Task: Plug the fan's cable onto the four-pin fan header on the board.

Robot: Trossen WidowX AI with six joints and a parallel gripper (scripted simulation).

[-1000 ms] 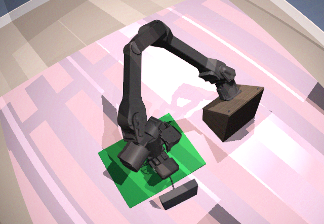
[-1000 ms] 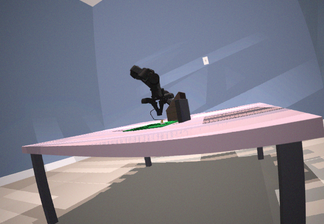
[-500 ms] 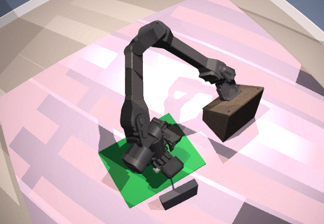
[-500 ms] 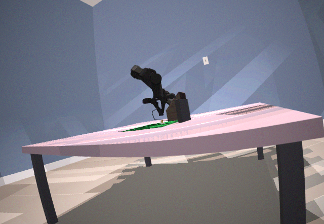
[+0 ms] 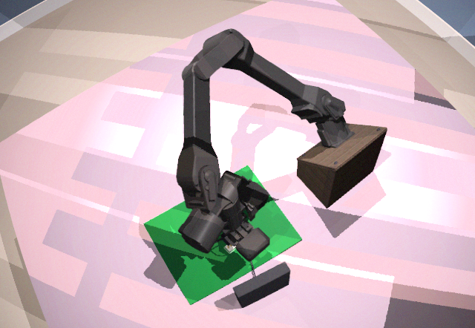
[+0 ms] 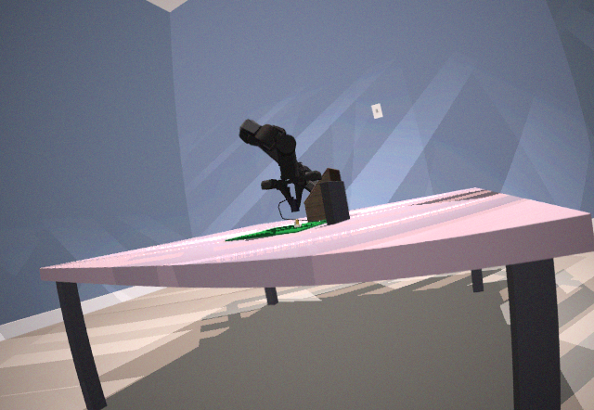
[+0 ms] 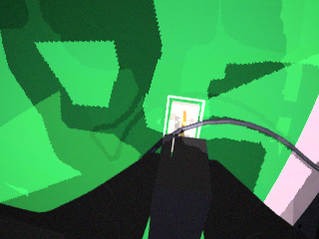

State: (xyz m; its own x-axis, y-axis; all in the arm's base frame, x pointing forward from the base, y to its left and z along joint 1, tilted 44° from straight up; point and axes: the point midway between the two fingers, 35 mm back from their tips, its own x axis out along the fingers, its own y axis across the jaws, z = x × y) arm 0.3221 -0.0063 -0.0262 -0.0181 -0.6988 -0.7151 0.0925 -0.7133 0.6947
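Right now my gripper tip is 6 cm above the white-framed four-pin header and 1 cm short of it. Also, from my gripper tip: dark plug (1 cm ahead, 1 cm above); then black fan (13 cm to the left, 2 cm ahead); then green board (8 cm below, 5 cm to the right, 1 cm ahead).
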